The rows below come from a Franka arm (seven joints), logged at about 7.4 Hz.
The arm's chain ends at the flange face. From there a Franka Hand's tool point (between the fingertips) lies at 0.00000 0.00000 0.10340 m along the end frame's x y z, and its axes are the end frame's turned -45 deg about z.
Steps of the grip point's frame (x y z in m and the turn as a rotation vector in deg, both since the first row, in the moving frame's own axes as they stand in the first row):
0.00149, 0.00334, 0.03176, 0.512, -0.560, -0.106
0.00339, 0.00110, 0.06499, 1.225, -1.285, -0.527
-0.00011, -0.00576, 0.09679, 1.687, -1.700, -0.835
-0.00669, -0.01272, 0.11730, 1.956, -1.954, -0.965
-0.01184, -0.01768, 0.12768, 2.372, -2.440, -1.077
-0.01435, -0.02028, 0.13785, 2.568, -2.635, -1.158
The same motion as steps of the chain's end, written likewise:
0.00478, 0.00125, 0.03177, -0.034, -0.758, -0.106
0.00638, -0.00171, 0.06504, -0.042, -1.775, -0.527
0.00017, -0.00404, 0.09688, -0.009, -2.395, -0.835
-0.00874, -0.00430, 0.11742, 0.001, -2.765, -0.965
-0.01474, -0.00427, 0.12786, -0.048, -3.403, -1.077
-0.01785, -0.00435, 0.13806, -0.047, -3.679, -1.158

